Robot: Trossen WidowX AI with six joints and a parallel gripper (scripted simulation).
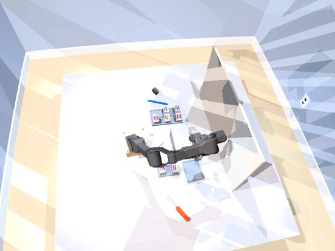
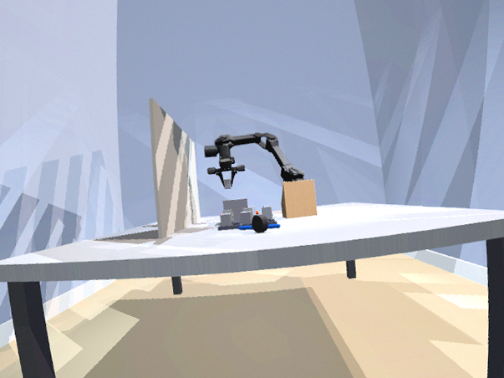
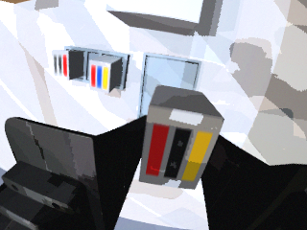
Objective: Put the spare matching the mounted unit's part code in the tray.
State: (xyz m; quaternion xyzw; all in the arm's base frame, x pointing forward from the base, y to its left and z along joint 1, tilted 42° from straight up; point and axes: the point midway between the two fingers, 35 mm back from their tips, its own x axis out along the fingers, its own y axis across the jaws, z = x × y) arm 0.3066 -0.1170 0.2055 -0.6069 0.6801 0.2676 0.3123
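My gripper tip is 16 cm above the tray, 2 cm to the left of it and 1 cm past it. The rest, counted from my gripper tip: tall panel: 21 cm ahead, 14 cm to the left, 6 cm above; grey spare block: 2 cm above; mounted unit: 18 cm to the left, 12 cm below, 2 cm behind.
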